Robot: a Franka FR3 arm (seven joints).
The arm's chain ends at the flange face. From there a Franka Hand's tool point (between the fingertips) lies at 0.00 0.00 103.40 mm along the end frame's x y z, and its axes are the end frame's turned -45 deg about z.
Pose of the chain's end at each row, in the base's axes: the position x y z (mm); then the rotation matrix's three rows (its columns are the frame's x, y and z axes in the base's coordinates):
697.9 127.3 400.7; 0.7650 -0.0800 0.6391; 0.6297 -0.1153 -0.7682; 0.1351 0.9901 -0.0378
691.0 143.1 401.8; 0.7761 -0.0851 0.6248; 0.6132 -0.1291 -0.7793; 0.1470 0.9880 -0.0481
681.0 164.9 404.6; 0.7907 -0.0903 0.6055; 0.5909 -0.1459 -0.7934; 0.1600 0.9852 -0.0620
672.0 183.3 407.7; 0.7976 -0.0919 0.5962; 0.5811 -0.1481 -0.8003; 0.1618 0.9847 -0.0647
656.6 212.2 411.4; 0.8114 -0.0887 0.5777; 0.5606 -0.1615 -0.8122; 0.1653 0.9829 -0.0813
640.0 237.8 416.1; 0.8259 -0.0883 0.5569; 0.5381 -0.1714 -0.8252; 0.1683 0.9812 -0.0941
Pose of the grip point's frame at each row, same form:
764.0 47.9 396.8; 0.5975 0.4844 0.6391; 0.5268 0.3637 -0.7682; -0.6046 0.7956 -0.0378
755.6 62.5 396.8; 0.6090 0.4886 0.6248; 0.5249 0.3423 -0.7793; -0.5947 0.8026 -0.0481
743.6 82.9 398.2; 0.6230 0.4953 0.6055; 0.5210 0.3147 -0.7934; -0.5835 0.8098 -0.0620
733.6 100.5 401.0; 0.6290 0.4990 0.5962; 0.5156 0.3062 -0.8003; -0.5819 0.8107 -0.0647
716.3 128.2 403.0; 0.6365 0.5110 0.5777; 0.5106 0.2822 -0.8122; -0.5781 0.8119 -0.0813
697.6 152.5 406.4; 0.6464 0.5216 0.5569; 0.5017 0.2593 -0.8252; -0.5748 0.8128 -0.0941

